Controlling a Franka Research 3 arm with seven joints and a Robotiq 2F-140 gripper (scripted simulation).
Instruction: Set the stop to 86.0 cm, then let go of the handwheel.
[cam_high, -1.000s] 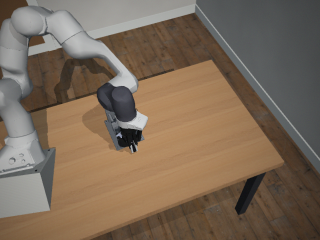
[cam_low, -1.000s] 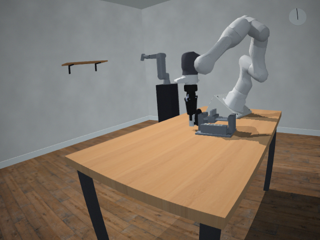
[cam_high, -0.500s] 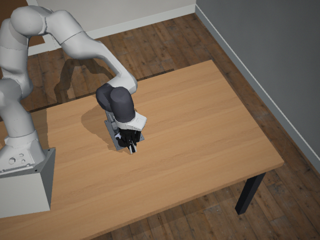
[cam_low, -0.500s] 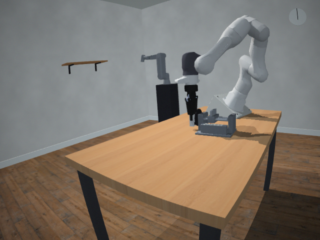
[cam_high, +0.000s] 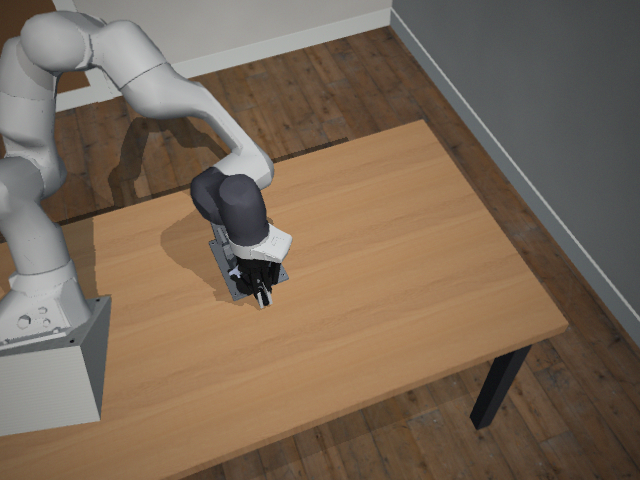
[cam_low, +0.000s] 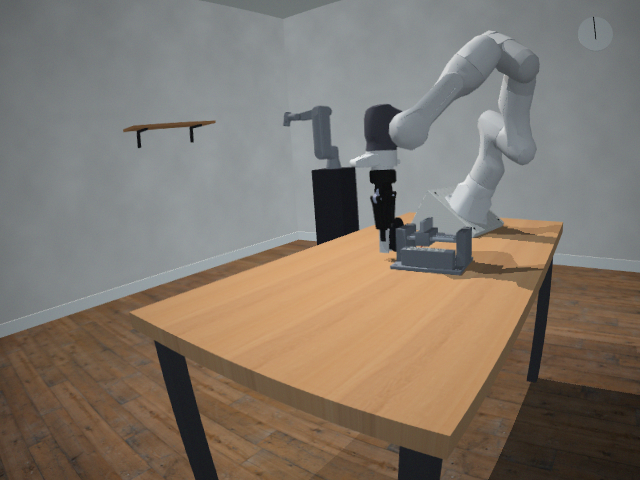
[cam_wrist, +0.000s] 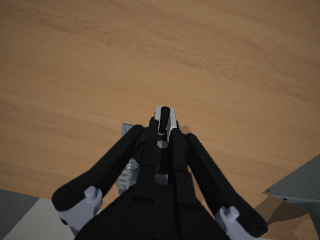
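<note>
Right now the black handwheel is 20 mm to the left of my hand and 10 mm below it. The rest, counted from my hand: sliding stop block 130 mm to the left, 30 mm above, 10 mm ahead.
</note>
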